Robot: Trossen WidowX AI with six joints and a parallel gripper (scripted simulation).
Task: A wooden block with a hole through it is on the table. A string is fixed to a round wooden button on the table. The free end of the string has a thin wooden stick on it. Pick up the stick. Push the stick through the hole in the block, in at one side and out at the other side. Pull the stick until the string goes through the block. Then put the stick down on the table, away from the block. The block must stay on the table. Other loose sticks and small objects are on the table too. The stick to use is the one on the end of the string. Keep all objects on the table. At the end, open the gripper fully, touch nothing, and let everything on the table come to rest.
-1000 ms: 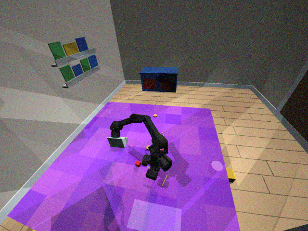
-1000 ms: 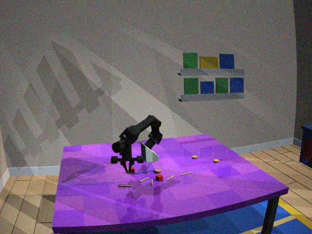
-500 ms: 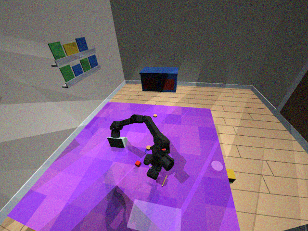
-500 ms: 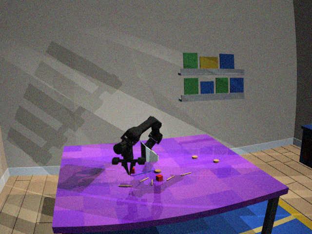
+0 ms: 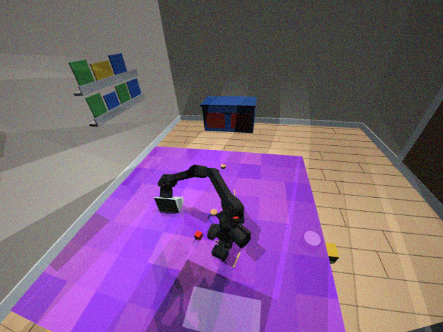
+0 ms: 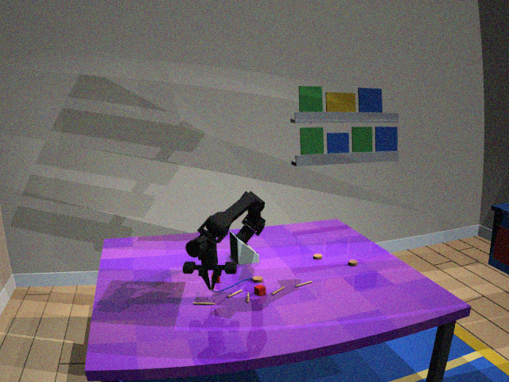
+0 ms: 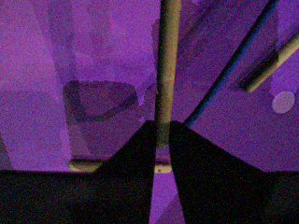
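Now: gripper tip 160 mm past the red block, 40 mm to the right of it and 20 mm above it. Round my gripper tip: thin wooden stick (10 mm behind); then round wooden button (130 mm behind, 190 mm to the left, 30 mm below).
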